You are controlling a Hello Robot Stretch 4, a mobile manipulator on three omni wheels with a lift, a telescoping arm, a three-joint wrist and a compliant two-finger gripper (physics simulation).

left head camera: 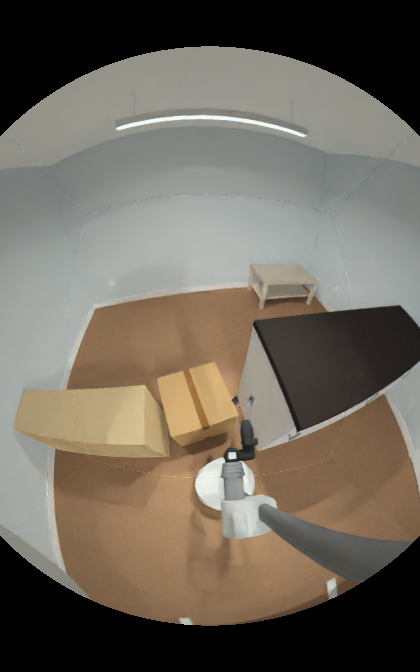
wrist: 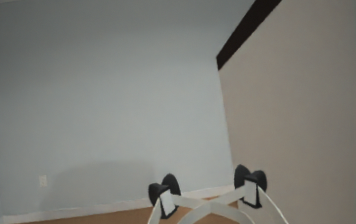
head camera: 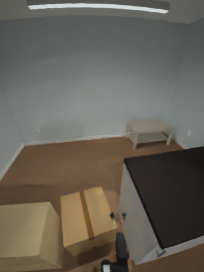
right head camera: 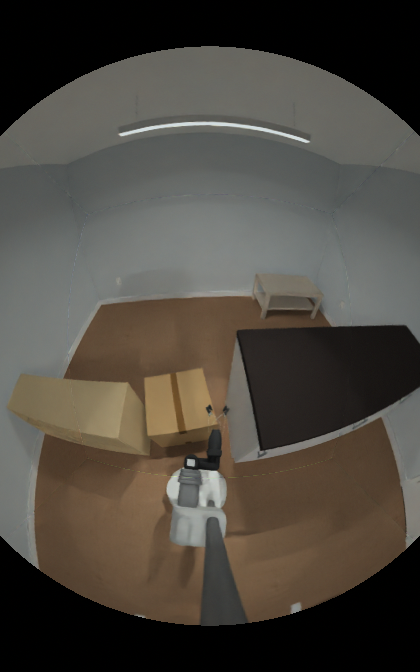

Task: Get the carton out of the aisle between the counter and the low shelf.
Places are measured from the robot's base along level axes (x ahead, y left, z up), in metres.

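Where they show: gripper, fingertip midpoint: [wrist: 206, 183] [head camera: 117, 211].
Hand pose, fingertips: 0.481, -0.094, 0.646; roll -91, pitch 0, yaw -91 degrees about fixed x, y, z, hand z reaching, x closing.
After its pixels a point has its place, as x, y, z.
The brown carton [head camera: 75, 215] {0.569, 0.276, 0.379} [left head camera: 175, 400] [right head camera: 160, 400], with a darker tape strip, stands on the floor, turned at an angle. It is between the pale low shelf [head camera: 22, 225] {0.395, 0.621, 0.583} [left head camera: 85, 415] [right head camera: 75, 400] on the left and the dark-topped counter [head camera: 165, 195] {0.452, -0.367, 0.883} [left head camera: 330, 360] [right head camera: 320, 380] [wrist: 295, 115] {0.503, -0.213, 0.705} on the right. My gripper [head camera: 118, 216] [left head camera: 243, 400] [right head camera: 218, 410] [wrist: 206, 183] {0.481, -0.094, 0.646} is open and empty, at the carton's right side near the counter's side panel. Whether a finger touches either is unclear. The carton does not show in the wrist view.
A small pale table [head camera: 150, 126] {2.267, -1.054, 0.423} [left head camera: 284, 273] [right head camera: 290, 284] stands at the back right near the wall. Brown floor [head camera: 80, 165] {1.626, 0.429, -0.027} [left head camera: 150, 340] [right head camera: 150, 335] stretches behind the carton to the back wall. My white base is in front of the carton.
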